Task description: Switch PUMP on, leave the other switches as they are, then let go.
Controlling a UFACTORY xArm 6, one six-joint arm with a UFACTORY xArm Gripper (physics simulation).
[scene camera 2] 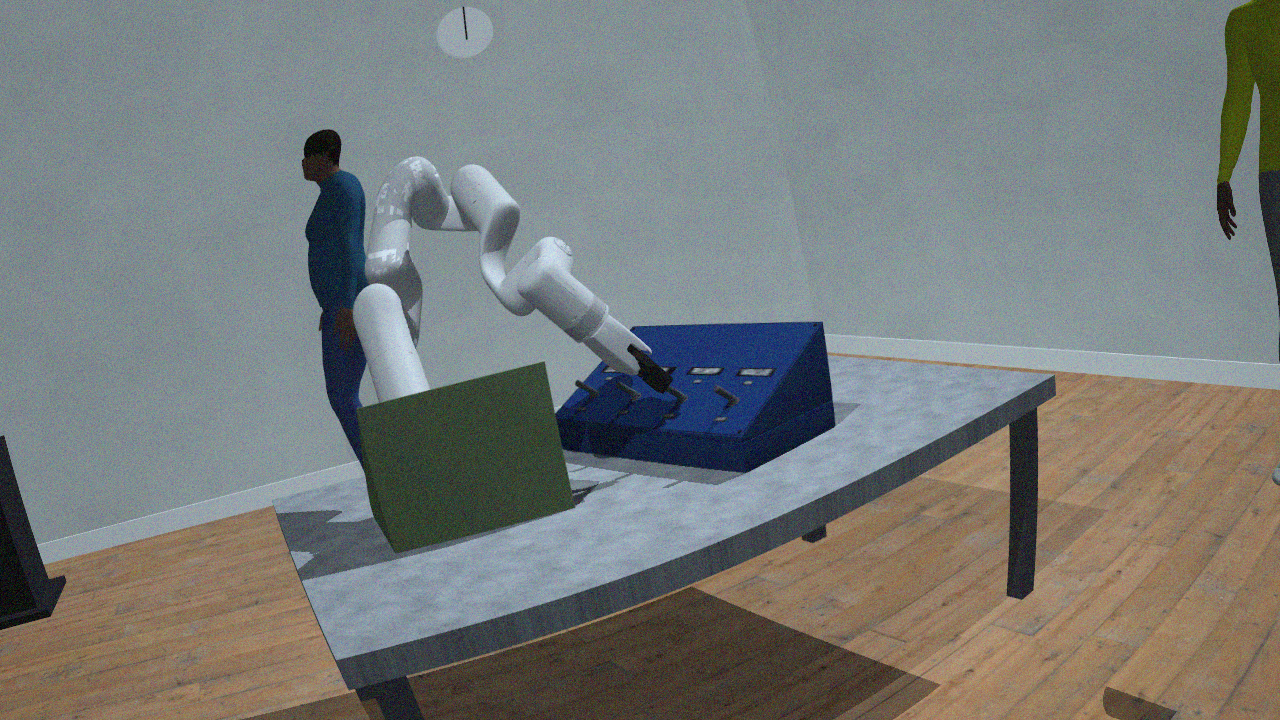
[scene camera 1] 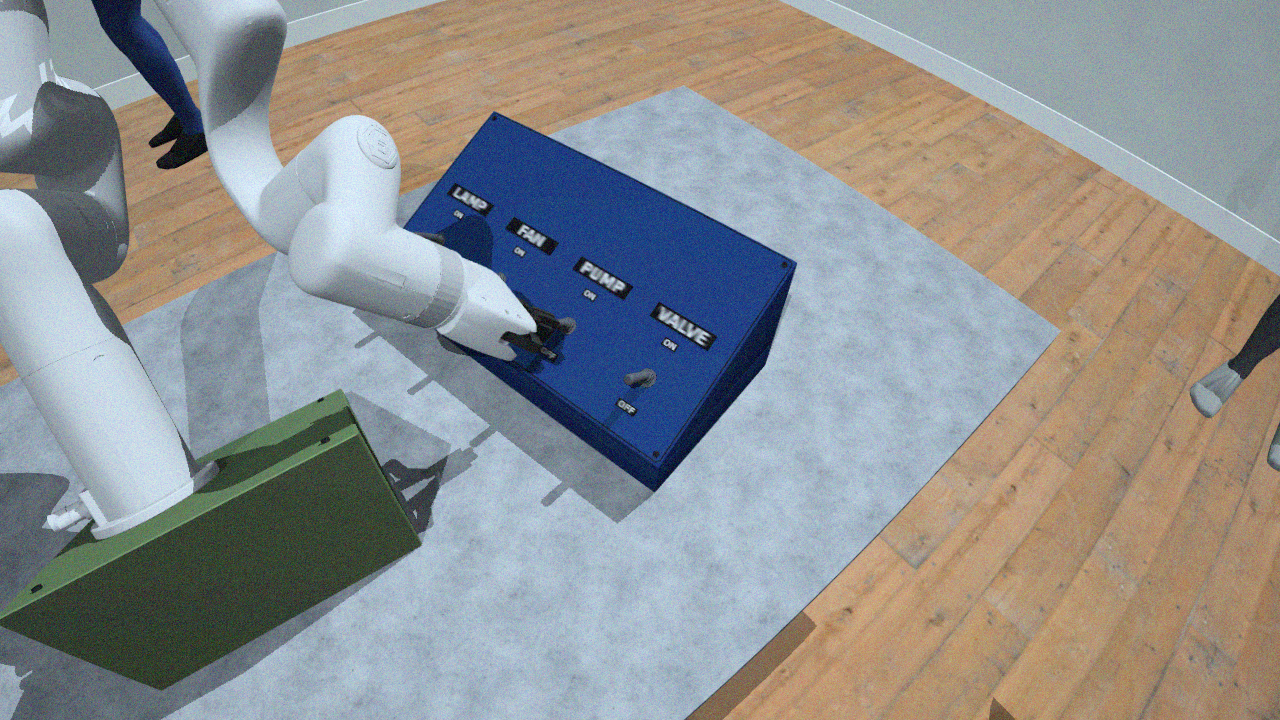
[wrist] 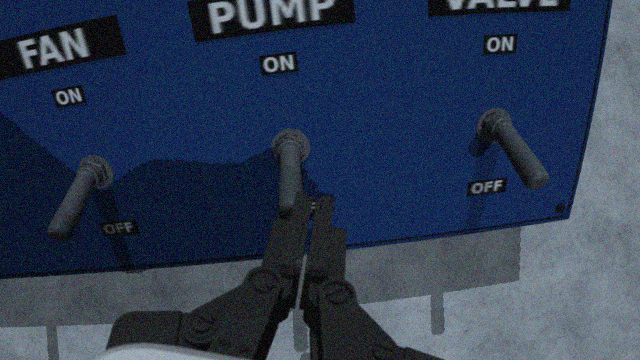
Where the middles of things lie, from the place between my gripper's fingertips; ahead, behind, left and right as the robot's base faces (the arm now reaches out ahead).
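Positions relative to my hand: pump lever (wrist: 290,179), 1 cm to the left, 2 cm ahead, 2 cm below; fan lever (wrist: 63,225), 13 cm to the left, 2 cm below; valve lever (wrist: 530,170), 11 cm to the right, 4 cm ahead, 2 cm below; blue switch panel (scene camera 1: 648,283), 9 cm to the left, 10 cm ahead, 5 cm below.
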